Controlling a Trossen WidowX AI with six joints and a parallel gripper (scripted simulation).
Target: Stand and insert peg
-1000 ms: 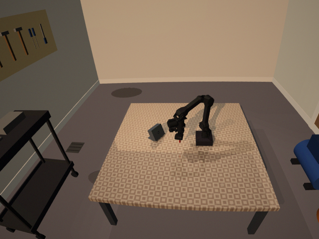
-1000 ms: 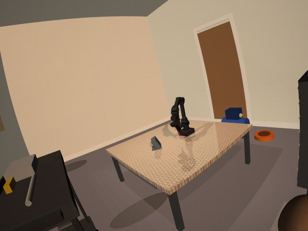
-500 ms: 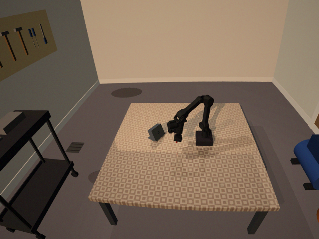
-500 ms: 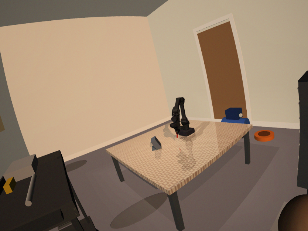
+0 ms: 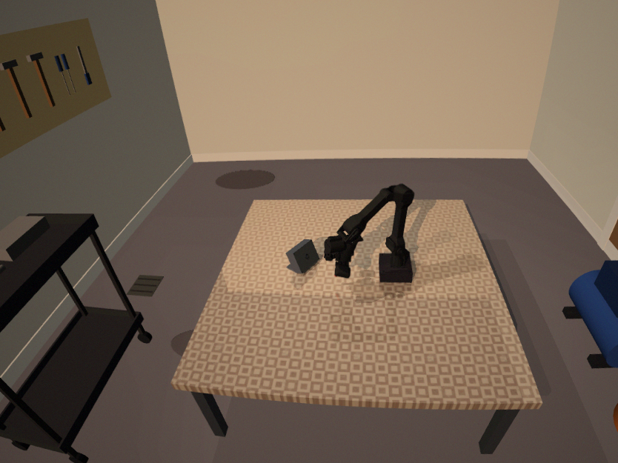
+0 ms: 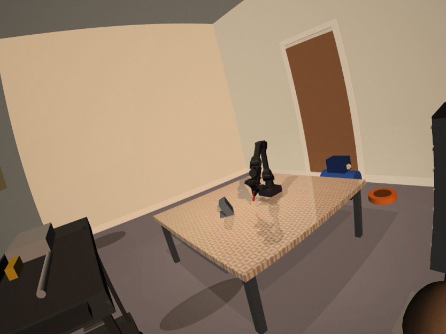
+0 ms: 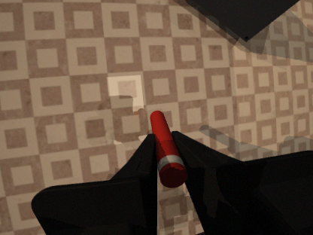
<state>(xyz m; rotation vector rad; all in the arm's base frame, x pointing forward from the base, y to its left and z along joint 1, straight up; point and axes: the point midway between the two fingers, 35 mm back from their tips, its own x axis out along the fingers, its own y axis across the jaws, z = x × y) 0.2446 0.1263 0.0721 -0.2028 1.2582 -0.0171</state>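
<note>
The grey sloped panel lies 19 cm ahead of my gripper tip, 12 cm to the right of it and 4 cm below it. Round my gripper tip: red peg 2 cm above, 1 cm behind.
</note>
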